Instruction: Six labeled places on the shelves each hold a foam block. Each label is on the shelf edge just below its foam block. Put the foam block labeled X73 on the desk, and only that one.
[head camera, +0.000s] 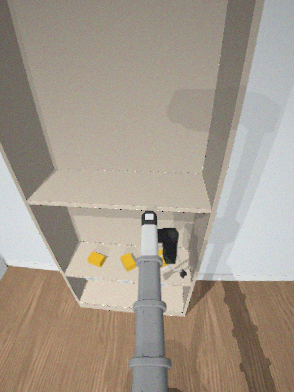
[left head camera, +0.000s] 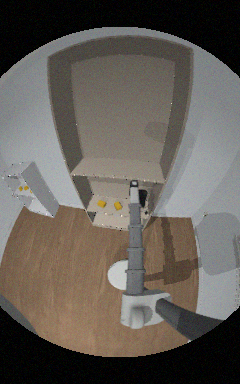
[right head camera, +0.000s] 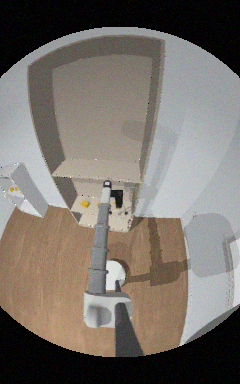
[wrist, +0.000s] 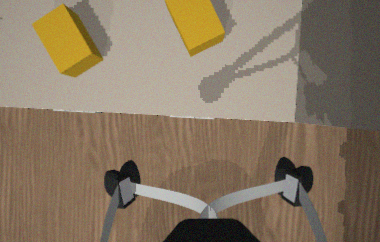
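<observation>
Three yellow foam blocks stand on the low shelf board of the tall beige bookcase: a left block, a middle block and a right block, partly hidden by the arm and wrist in the head view. White labels on the shelf edge, a left one and a right one, show edge-on and cannot be read, so I cannot tell which block is X73. My gripper is open and empty, in front of the shelf edge in the wrist view. I cannot make out the desk.
The beige bookcase's upper board overhangs the blocks' compartment. Its right side panel stands close to the right block. A white shelf unit with more yellow blocks stands at the left wall. Wooden floor lies in front.
</observation>
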